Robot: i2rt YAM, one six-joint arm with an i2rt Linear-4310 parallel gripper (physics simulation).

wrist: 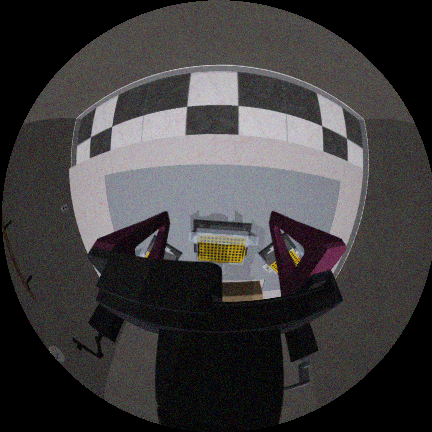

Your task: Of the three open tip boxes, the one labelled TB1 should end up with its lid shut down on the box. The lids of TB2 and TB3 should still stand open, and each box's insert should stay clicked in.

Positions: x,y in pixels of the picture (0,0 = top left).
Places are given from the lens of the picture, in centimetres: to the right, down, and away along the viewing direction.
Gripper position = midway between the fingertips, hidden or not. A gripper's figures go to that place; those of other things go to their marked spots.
my gripper (219,216): 0, 0, 13
yellow insert (205,250): -3, 9, 36
clear lid (202,234): -3, 3, 25
The marked spots on the clear lid and the yellow insert are 13 cm apart.
